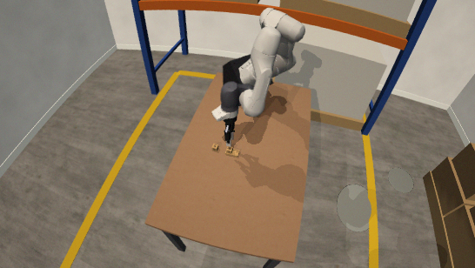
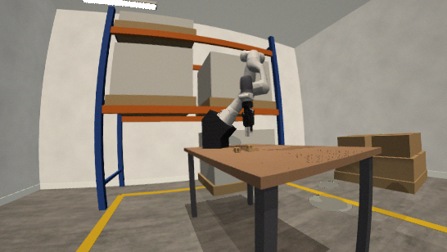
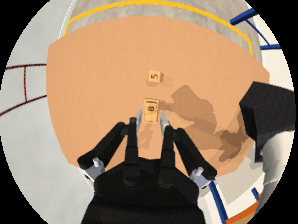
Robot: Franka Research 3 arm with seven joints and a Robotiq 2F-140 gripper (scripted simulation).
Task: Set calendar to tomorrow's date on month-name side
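The wooden tray lies 120 mm below my hand and 20 mm to the left of it.
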